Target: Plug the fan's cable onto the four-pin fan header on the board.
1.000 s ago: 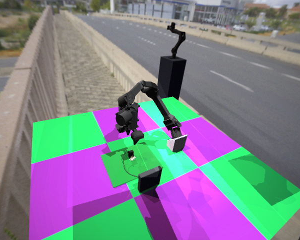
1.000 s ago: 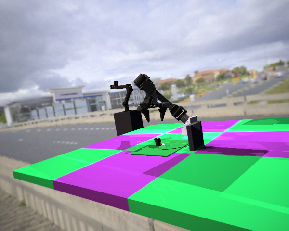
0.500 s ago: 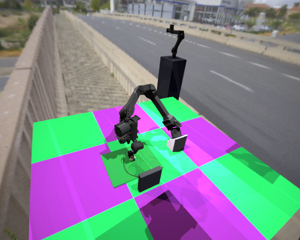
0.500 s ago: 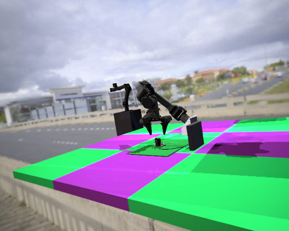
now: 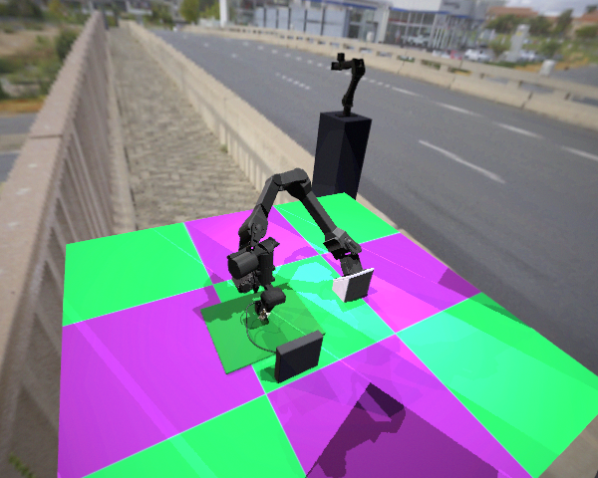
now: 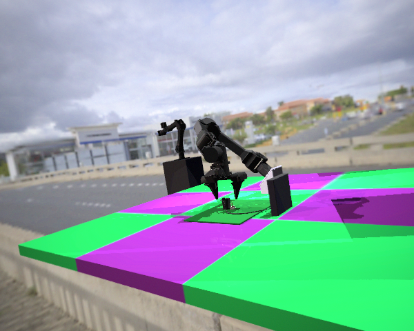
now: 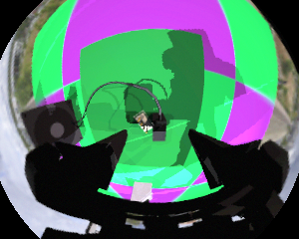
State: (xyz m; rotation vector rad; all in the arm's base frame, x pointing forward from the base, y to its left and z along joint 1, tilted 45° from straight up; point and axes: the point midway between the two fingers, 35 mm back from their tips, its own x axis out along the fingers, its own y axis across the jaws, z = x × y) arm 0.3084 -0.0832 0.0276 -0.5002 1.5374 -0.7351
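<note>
Now: the dark plug 20 mm below my gripper tip. The rest, counted from my gripper tip: dark green board: 20 mm ahead, 40 mm to the left, 50 mm below; then dark fan: 30 mm ahead, 220 mm to the left, 20 mm above.
</note>
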